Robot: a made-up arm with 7 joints.
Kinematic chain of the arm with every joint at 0, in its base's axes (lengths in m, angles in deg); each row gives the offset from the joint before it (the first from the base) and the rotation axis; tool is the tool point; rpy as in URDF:
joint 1: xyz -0.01 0 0.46 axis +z
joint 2: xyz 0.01 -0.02 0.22 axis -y
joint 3: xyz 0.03 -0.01 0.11 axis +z
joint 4: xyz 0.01 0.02 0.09 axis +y
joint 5: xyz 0 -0.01 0.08 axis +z
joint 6: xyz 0 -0.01 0.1 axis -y
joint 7: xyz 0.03 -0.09 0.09 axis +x
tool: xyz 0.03 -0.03 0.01 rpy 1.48 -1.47 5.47
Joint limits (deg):
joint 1: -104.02..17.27
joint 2: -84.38..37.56
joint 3: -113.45..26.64
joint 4: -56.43..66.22
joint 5: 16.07..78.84
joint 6: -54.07..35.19
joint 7: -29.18..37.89
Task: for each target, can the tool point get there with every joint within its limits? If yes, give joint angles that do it. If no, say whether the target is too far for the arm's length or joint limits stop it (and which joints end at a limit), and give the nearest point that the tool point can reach.
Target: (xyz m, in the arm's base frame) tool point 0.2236 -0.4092 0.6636
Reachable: yes | joints -17.84 -60.96 -52.98 54.25 49.67 18.95 -17.10
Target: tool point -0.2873 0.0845 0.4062
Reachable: no: joint limits stop it (at a limit: joint 1, joint 2, joint 4, joint 6) | nearest point -0.2610 -0.0900 0.4852 | short by 0.193 m
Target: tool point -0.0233 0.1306 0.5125
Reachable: no: joint limits stop it (at a limit: joint 1, joint 2, joint 3, joint 4, joint 6) | nearest point 0.1008 0.1679 0.4702 | short by 0.136 m
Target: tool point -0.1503 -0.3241 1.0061
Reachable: yes | joints -49.53 -22.22 -91.07 36.10 68.34 18.17 6.88
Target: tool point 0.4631 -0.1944 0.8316
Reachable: yes | joints -10.39 -72.81 -10.10 -21.59 41.39 25.51 -10.52
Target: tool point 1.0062 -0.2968 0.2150
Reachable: no: too far | nearest point 0.4776 -0.1424 0.5056 | short by 0.623 m
